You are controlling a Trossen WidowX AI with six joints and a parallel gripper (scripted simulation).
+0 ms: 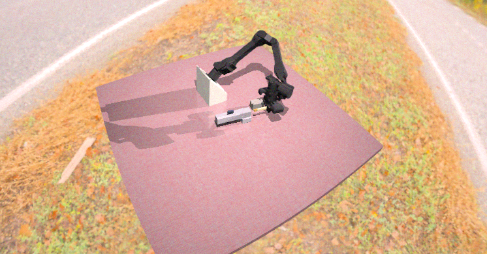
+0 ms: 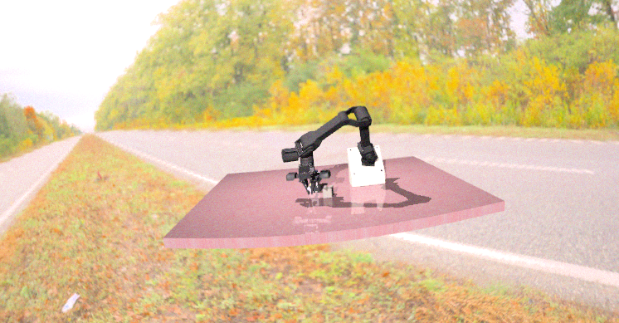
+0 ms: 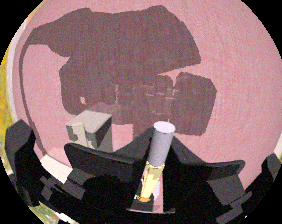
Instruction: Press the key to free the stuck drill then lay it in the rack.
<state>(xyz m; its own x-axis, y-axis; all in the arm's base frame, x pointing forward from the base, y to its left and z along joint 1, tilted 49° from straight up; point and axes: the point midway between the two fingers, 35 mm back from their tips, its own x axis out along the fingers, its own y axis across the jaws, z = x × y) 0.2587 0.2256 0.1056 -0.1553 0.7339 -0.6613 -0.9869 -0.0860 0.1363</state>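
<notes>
Now: gripper tip 40 mm to the left of the drill and 30 mm below it. From my gripper tip the other things lie so: light grey block 10 mm behind, 200 mm to the right, 20 mm above; then grey rack 80 mm behind, 30 mm to the right; then blue key 10 mm behind, 220 mm to the right, 30 mm above.
</notes>
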